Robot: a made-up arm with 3 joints. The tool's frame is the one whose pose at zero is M. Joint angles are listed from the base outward.
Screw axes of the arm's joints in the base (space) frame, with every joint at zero. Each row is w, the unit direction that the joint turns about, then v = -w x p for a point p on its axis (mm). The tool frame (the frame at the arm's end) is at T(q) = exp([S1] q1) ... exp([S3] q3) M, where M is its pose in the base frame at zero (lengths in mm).
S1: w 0 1 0 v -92.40 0.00 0.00
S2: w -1 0 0 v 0.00 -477.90 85.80
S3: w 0 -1 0 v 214.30 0.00 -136.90
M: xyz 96.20 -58.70 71.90 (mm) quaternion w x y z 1 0 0 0
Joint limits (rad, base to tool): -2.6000..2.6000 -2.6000..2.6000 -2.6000..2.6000
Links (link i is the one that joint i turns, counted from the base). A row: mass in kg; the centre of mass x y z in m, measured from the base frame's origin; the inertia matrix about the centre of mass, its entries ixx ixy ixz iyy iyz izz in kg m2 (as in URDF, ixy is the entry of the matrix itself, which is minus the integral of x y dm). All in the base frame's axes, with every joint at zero. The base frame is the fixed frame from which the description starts. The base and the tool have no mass.
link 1: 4.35; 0.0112 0.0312 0.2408; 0.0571 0 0 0.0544 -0.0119 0.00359
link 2: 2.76; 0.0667 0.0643 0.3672; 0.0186 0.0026 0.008 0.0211 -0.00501 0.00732
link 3: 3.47; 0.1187 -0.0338 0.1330; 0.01 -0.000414 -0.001 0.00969 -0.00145 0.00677
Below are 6 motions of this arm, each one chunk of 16 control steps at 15 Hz.
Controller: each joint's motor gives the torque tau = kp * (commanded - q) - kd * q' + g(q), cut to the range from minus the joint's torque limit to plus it. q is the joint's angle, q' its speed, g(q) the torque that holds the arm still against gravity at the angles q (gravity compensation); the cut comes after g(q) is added. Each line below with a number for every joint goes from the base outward.
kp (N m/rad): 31 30 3.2
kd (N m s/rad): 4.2 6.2 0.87
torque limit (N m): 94 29 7.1
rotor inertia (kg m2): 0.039 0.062 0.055
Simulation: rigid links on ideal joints. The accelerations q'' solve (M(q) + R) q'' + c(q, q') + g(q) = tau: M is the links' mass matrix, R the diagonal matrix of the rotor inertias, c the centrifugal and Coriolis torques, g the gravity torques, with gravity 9.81 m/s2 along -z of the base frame. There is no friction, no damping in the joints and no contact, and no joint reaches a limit. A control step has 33 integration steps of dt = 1/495 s. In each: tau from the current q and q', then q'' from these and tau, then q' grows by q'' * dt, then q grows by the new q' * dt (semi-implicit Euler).
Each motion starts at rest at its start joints. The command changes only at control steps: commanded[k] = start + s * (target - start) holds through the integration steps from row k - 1 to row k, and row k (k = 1, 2, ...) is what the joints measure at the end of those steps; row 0 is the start. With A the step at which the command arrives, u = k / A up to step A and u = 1 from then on. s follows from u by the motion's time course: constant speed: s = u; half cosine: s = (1 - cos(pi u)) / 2; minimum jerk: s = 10 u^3 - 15 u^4 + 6 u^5; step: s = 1 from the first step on.
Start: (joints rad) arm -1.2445 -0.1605 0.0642
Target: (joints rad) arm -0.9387 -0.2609 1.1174
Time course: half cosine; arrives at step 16
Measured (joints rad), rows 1 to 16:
1: -1.2442 -0.1606 0.0649
2: -1.2424 -0.1609 0.0683
3: -1.2378 -0.1620 0.0774
4: -1.2291 -0.1640 0.0952
5: -1.2154 -0.1672 0.1240
6: -1.1965 -0.1719 0.1654
7: -1.1728 -0.1781 0.2198
8: -1.1452 -0.1857 0.2864
9: -1.1149 -0.1944 0.3638
10: -1.0831 -0.2040 0.4495
11: -1.0513 -0.2141 0.5403
12: -1.0209 -0.2240 0.6329
13: -0.9933 -0.2335 0.7234
14: -0.9696 -0.2419 0.8084
15: -0.9508 -0.2489 0.8845
16: -0.9377 -0.2541 0.9487

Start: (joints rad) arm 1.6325 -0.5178 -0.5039
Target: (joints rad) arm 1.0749 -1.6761 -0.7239
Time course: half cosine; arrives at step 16
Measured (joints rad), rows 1 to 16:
1: 1.6319 -0.5189 -0.5042
2: 1.6288 -0.5243 -0.5056
3: 1.6207 -0.5383 -0.5088
4: 1.6052 -0.5648 -0.5143
5: 1.5809 -0.6064 -0.5219
6: 1.5479 -0.6639 -0.5308
7: 1.5069 -0.7370 -0.5402
8: 1.4595 -0.8239 -0.5490
9: 1.4080 -0.9218 -0.5565
10: 1.3542 -1.0271 -0.5625
11: 1.3003 -1.1358 -0.5675
12: 1.2480 -1.2438 -0.5722
13: 1.1989 -1.3467 -0.5779
14: 1.1542 -1.4405 -0.5857
15: 1.1149 -1.5212 -0.5962
16: 1.0824 -1.5857 -0.6097

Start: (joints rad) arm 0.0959 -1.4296 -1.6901
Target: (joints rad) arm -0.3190 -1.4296 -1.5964
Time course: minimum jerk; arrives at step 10
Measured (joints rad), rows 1 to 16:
1: 0.0956 -1.4296 -1.6901
2: 0.0932 -1.4293 -1.6900
3: 0.0847 -1.4285 -1.6896
4: 0.0651 -1.4272 -1.6886
5: 0.0301 -1.4258 -1.6863
6: -0.0215 -1.4250 -1.6822
7: -0.0872 -1.4256 -1.6757
8: -0.1606 -1.4279 -1.6664
9: -0.2328 -1.4315 -1.6544
10: -0.2951 -1.4354 -1.6405
11: -0.3417 -1.4385 -1.6260
12: -0.3706 -1.4404 -1.6122
13: -0.3830 -1.4409 -1.6008
14: -0.3821 -1.4404 -1.5924
15: -0.3721 -1.4391 -1.5872
16: -0.3573 -1.4374 -1.5850

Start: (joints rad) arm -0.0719 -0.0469 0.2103
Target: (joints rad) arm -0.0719 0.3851 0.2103
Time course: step
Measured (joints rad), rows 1 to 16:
1: -0.0682 -0.0070 0.2104
2: -0.0619 0.0757 0.2104
3: -0.0575 0.1658 0.2103
4: -0.0576 0.2450 0.2104
5: -0.0621 0.3060 0.2112
6: -0.0690 0.3485 0.2121
7: -0.0761 0.3754 0.2126
8: -0.0814 0.3905 0.2124
9: -0.0843 0.3975 0.2116
10: -0.0846 0.3994 0.2105
11: -0.0829 0.3984 0.2095
12: -0.0800 0.3959 0.2089
13: -0.0769 0.3930 0.2087
14: -0.0740 0.3903 0.2088
15: -0.0717 0.3880 0.2092
16: -0.0703 0.3862 0.2097

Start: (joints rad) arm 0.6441 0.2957 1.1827
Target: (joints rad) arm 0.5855 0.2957 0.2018
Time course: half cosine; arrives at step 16
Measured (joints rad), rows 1 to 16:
1: 0.6440 0.2957 1.1820
2: 0.6436 0.2957 1.1787
3: 0.6426 0.2958 1.1699
4: 0.6406 0.2960 1.1528
5: 0.6377 0.2962 1.1255
6: 0.6338 0.2964 1.0867
7: 0.6292 0.2966 1.0361
8: 0.6240 0.2967 0.9745
9: 0.6185 0.2967 0.9033
10: 0.6130 0.2966 0.8246
11: 0.6077 0.2964 0.7409
12: 0.6027 0.2961 0.6552
13: 0.5981 0.2957 0.5706
14: 0.5940 0.2953 0.4905
15: 0.5905 0.2950 0.4178
16: 0.5876 0.2948 0.3554

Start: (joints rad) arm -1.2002 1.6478 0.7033
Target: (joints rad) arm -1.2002 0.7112 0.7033
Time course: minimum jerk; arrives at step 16
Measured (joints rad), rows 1 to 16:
1: -1.2002 1.6476 0.7034
2: -1.2005 1.6459 0.7039
3: -1.2012 1.6398 0.7053
4: -1.2029 1.6256 0.7079
5: -1.2057 1.5993 0.7115
6: -1.2097 1.5582 0.7151
7: -1.2147 1.5008 0.7175
8: -1.2201 1.4280 0.7174
9: -1.2251 1.3421 0.7140
10: -1.2286 1.2472 0.7070
11: -1.2293 1.1485 0.6973
12: -1.2259 1.0515 0.6867
13: -1.2183 0.9614 0.6774
14: -1.2069 0.8827 0.6711
15: -1.1936 0.8184 0.6686
16: -1.1808 0.7698 0.6696

